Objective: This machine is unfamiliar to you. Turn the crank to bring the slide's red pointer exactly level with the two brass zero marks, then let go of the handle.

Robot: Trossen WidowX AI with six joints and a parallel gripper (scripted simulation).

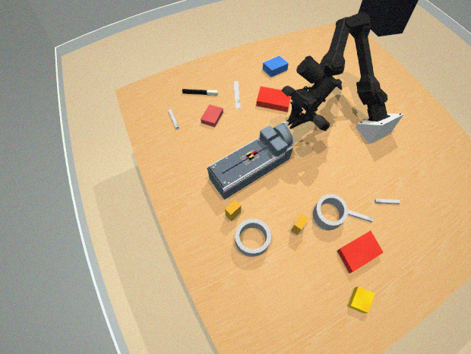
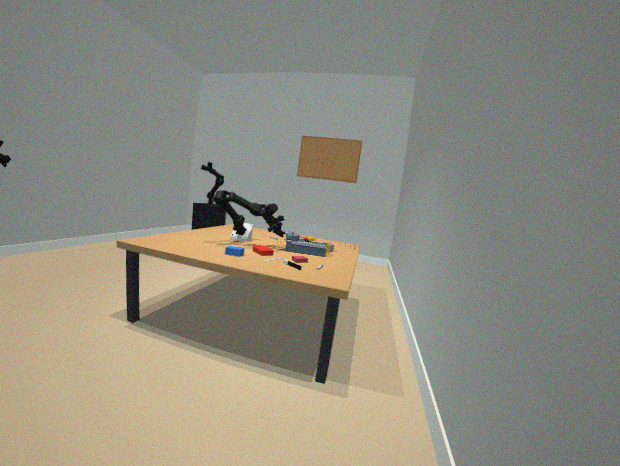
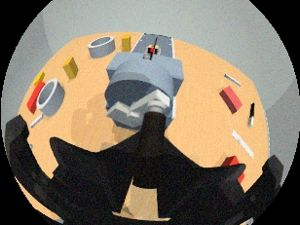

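Right now my gripper tip is 14 cm short of the red pointer and 5 cm to the right of it. The rest, counted from my gripper tip: red block 20 cm ahead, 19 cm to the right, 7 cm below; blue block 35 cm to the right, 13 cm behind, 7 cm below; dark crank handle 3 cm above, 2 cm behind.
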